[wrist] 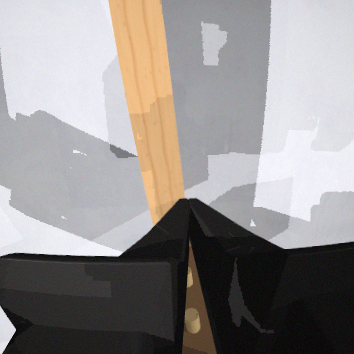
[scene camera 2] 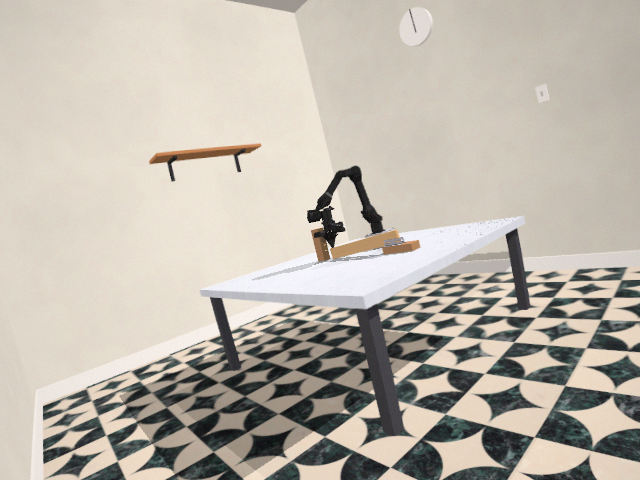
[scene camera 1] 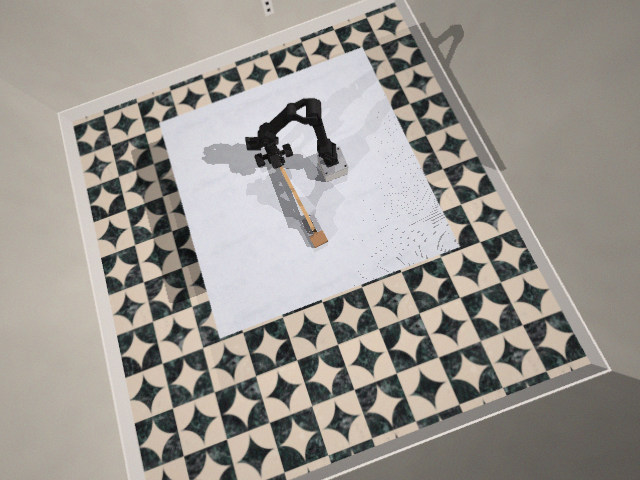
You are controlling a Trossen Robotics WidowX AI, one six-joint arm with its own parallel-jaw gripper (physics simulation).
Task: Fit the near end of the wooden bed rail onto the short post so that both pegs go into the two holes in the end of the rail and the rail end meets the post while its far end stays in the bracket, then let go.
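Places are measured from the arm's base along level axes (x ahead, y left, z up), in millimetres.
Pixels of known places: gripper, between the fingertips: (wrist: 187,206) (scene camera 2: 333,247); arm's base, origin of its link: (scene camera 2: 378,232) (scene camera 1: 331,160).
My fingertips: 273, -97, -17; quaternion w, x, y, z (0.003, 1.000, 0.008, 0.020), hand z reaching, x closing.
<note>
Ahead of a thing's pixels: the offset from my fingertips to its top centre, as dx, dy, dz. "*": to the spot under its first point. Level surfaces: height alone.
The wooden bed rail (scene camera 1: 296,197) (scene camera 2: 361,244) (wrist: 145,90) slopes down from the bracket @[* -56, +395, +40] (scene camera 1: 309,225) (scene camera 2: 393,241) to its near end, low by the table top. The short brown post @[* +29, -68, +20] (scene camera 2: 320,246) (wrist: 201,345) stands upright beside that end, with a narrow gap between them in scene camera 2. The two pegs, an upper one @[* +5, -59, -8] (wrist: 190,277) and a lower one @[* +1, -55, +25] (wrist: 192,321), are bare. My gripper (scene camera 1: 278,164) (scene camera 2: 332,246) (wrist: 187,206) is shut and empty, its tips at the rail's near end by the post. The fingers hide that end and its holes in the wrist view.
The bracket is on an orange-brown block @[-65, +409, -27] (scene camera 1: 319,239) (scene camera 2: 408,246). The arm's grey base (scene camera 1: 333,171) stands on the white table @[dz -63] (scene camera 1: 248,268) (scene camera 2: 289,286), to the right of the rail in scene camera 1. The arm arches over from there.
</note>
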